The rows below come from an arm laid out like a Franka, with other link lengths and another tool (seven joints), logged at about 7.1 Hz.
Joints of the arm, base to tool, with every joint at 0 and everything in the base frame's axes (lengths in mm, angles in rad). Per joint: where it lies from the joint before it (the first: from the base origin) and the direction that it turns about. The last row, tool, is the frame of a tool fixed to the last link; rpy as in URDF.
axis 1: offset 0.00 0.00 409.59 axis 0 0 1
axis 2: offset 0.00 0.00 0.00 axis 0 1 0
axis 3: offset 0.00 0.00 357.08 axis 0 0 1
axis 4: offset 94.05 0.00 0.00 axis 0 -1 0
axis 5: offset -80.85 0.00 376.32 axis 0 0 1
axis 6: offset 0.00 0.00 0.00 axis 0 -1 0
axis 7: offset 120.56 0.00 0.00 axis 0 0 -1
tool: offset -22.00 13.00 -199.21 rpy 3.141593 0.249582 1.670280
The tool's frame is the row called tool.
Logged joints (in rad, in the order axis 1, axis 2, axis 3, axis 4, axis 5, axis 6, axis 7), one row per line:
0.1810 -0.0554 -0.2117 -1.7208 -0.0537 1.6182 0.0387
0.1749 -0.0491 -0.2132 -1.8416 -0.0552 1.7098 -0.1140
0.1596 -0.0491 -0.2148 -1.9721 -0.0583 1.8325 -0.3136
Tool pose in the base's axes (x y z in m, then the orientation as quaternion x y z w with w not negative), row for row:
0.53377 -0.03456 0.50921 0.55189 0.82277 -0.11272 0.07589
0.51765 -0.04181 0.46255 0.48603 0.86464 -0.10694 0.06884
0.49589 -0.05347 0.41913 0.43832 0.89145 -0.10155 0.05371
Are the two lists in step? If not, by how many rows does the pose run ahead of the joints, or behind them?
The pose runs 2 rows ahead of the joints: the pose in row i belongs to the joints in row i + 2.
